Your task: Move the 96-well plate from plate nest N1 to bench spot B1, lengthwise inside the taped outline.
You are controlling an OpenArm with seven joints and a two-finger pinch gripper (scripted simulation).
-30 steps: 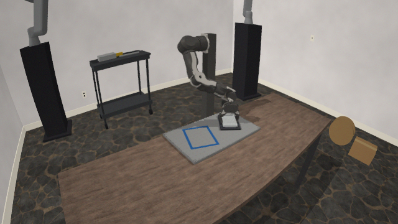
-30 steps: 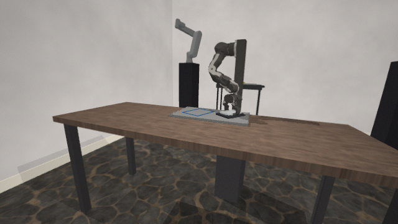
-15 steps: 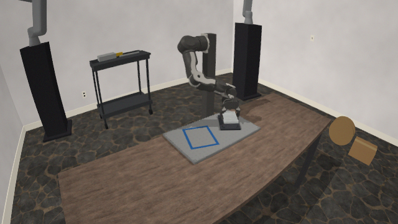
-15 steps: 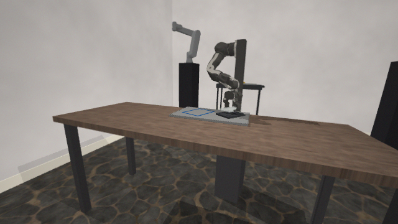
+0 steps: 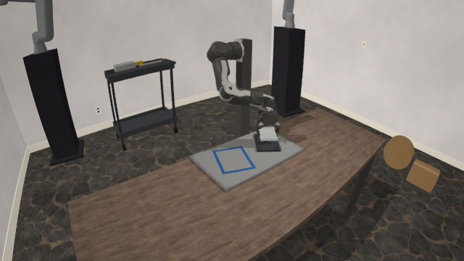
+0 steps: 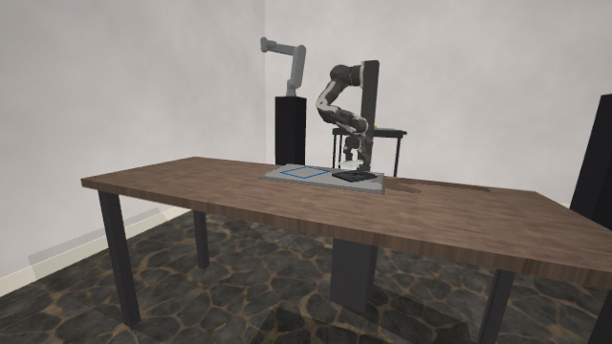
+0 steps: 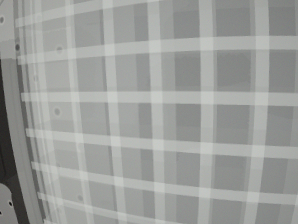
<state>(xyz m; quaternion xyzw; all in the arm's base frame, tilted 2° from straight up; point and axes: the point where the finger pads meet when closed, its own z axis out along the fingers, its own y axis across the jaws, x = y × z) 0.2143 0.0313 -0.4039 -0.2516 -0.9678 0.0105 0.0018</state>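
Now: the black plate nest 50 mm below my hand. Round my hand: white 96-well plate right at my hand.
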